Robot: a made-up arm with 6 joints.
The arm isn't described. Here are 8 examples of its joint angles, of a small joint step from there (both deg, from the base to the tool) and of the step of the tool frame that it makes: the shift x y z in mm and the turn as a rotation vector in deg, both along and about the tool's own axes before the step.
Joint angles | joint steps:
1: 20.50 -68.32 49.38 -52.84 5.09 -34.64 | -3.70 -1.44 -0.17 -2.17 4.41 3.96
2: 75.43 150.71 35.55 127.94 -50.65 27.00 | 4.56 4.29 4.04 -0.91 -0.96 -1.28
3: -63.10 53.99 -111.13 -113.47 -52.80 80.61 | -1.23 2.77 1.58 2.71 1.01 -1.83
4: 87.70 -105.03 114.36 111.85 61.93 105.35 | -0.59 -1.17 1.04 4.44 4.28 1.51
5: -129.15 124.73 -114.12 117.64 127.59 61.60 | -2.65 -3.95 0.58 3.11 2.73 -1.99
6: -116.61 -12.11 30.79 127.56 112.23 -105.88 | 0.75 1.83 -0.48 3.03 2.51 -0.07
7: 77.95 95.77 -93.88 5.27 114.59 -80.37 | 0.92 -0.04 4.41 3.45 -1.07 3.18
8: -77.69 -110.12 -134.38 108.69 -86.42 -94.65 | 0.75 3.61 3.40 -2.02 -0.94 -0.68
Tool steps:
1: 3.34 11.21 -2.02 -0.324 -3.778 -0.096
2: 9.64 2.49 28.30 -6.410 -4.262 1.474
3: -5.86 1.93 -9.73 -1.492 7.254 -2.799
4: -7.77 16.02 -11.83 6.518 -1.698 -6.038
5: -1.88 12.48 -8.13 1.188 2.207 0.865
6: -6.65 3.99 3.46 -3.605 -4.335 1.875
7: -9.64 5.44 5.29 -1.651 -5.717 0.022
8: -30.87 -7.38 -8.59 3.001 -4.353 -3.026
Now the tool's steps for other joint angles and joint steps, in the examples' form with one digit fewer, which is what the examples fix.
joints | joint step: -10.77 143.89 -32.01 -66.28 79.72 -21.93 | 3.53 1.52 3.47 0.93 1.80 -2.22
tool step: 4.8 -7.7 9.3 1.29 0.33 -0.97
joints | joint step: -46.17 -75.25 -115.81 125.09 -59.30 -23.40 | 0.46 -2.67 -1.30 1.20 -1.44 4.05
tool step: 0.5 -12.7 -18.3 4.52 -0.77 -2.30
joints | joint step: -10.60 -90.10 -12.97 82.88 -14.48 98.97 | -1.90 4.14 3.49 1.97 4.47 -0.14
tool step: 3.1 31.4 -34.1 11.84 -0.04 -1.32
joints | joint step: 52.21 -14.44 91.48 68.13 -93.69 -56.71 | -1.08 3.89 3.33 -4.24 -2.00 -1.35
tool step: -19.0 -21.9 -7.9 8.17 -2.33 -3.82
